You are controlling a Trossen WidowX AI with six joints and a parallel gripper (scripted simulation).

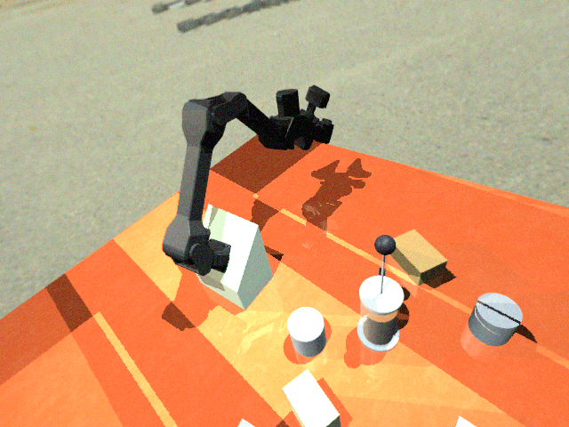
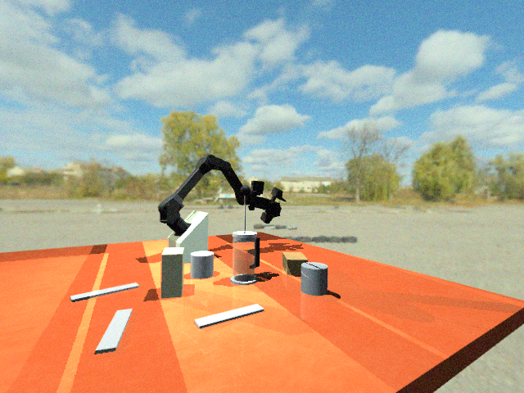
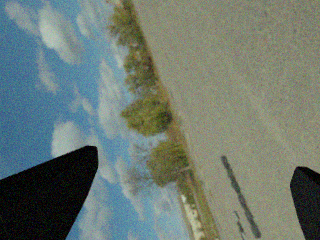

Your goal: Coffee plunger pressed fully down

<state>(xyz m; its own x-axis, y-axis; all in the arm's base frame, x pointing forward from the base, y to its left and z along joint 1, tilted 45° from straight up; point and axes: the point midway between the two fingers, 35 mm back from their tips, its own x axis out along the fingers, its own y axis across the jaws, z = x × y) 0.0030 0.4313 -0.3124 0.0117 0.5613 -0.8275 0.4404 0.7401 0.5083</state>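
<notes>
Right now my gripper tip is 500 mm to the left of the coffee press, 360 mm short of it and 50 mm above it. From my gripper tip the other things lie so: pale block (730 mm to the right, 330 mm ahead, 130 mm below).
</notes>
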